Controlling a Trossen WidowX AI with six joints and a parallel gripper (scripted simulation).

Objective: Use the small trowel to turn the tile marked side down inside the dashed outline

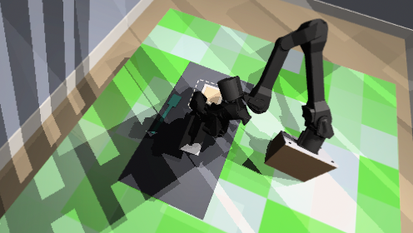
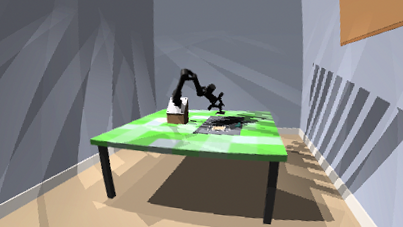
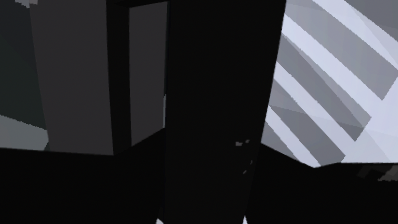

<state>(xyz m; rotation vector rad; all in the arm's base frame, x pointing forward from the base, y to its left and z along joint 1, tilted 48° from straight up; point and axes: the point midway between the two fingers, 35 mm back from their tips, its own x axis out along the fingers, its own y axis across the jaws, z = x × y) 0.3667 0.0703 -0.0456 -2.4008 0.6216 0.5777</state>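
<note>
My gripper tip is now 150 mm above the dark mat and 30 mm to the left of it. Also, from my gripper tip: teal trowel 140 mm ahead, 130 mm below, 30 mm to the right; then cream tile 200 mm to the right, 130 mm below, 20 mm ahead.
</note>
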